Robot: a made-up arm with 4 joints.
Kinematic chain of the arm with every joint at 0, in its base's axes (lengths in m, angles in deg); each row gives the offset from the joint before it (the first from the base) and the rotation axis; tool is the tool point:
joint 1: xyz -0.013 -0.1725 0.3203 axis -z
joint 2: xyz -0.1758 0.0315 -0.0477 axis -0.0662 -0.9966 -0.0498
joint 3: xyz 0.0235 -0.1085 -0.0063 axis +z
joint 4: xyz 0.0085 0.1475 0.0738 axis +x
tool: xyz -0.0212 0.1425 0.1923
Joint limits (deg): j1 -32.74..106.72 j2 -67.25..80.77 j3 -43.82..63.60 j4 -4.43..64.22
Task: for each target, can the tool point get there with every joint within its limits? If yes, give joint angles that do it. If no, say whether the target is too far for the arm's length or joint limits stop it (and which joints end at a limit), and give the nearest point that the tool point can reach.
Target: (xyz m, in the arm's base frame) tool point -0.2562 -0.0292 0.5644
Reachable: yes | joints 15.68 13.01 15.46 35.25
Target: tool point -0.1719 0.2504 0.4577
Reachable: yes | joints 62.37 32.06 49.53 24.95
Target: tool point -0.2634 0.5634 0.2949
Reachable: no: too far | nearest point -0.1850 0.3331 0.2857 | short by 0.243 m
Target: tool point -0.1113 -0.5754 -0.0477
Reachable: no: joint limits stop it (at a limit: joint 1, joint 2, joint 3) | nearest point 0.0849 -0.3573 0.1908 | short by 0.378 m
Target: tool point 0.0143 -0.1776 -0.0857
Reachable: no: joint limits stop it (at a limit: joint 2, joint 3, joint 4) | nearest point 0.1979 -0.2119 0.1735 | short by 0.320 m
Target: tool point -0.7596 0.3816 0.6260
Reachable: no: too far | nearest point -0.4148 0.1257 0.4239 | short by 0.475 m
